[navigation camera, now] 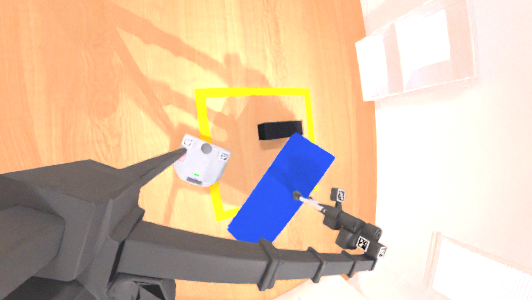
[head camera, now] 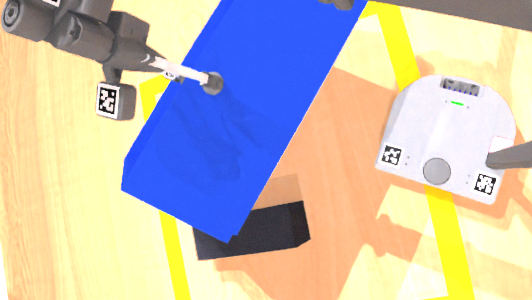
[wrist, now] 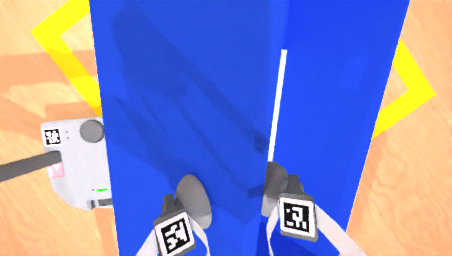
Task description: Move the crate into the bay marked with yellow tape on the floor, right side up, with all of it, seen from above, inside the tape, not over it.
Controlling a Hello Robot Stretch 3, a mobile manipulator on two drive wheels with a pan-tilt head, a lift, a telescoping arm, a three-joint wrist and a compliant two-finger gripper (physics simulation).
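Where they show: gripper, between the fingertips: (navigation camera: 299,195) (head camera: 204,82) (wrist: 233,186); robot's base, origin of its link: (navigation camera: 206,148) (head camera: 435,170).
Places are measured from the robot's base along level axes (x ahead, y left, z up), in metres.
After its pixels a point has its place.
The blue crate (head camera: 250,125) @[x 0.027, y -0.334, z 0.661 m] (navigation camera: 280,192) @[x -0.041, y -0.346, z 0.667 m] (wrist: 185,90) @[x 0.055, y -0.398, z 0.725 m] hangs tilted above the floor, a broad smooth face toward the head camera. I cannot tell which side is its top. A white line shows on it in the wrist view. My gripper (head camera: 193,79) @[x -0.022, y -0.424, z 0.704 m] (navigation camera: 301,197) @[x -0.022, y -0.424, z 0.704 m] (wrist: 233,186) @[x -0.022, y -0.424, z 0.704 m] is shut on the crate; one fingertip presses the broad face, the other is partly hidden at the white line. The yellow tape (head camera: 442,220) @[x 0.143, y 0.068, z 0.001 m] (navigation camera: 255,92) @[x 0.604, y -0.187, z 0.001 m] (wrist: 70,65) @[x 0.251, y 0.140, z 0.001 m] marks a four-sided bay. From above, the crate overlaps one side of it, and its lower end in the navigation view lies past the tape.
A black block (head camera: 255,232) @[x 0.357, y -0.457, z 0.161 m] (navigation camera: 281,130) @[x 0.360, y -0.478, z 0.161 m] lies on the floor inside the tape, partly behind the crate's end in the head view. The robot's grey base (head camera: 445,130) @[x -0.110, y -0.010, z 0.160 m] (navigation camera: 202,162) @[x -0.095, y -0.008, z 0.160 m] (wrist: 80,165) @[x -0.102, y 0.058, z 0.160 m] stands over one tape side. The arm (navigation camera: 200,252) @[x -0.083, y -0.005, z 1.068 m] crosses the navigation view. Pale furniture stands at right.
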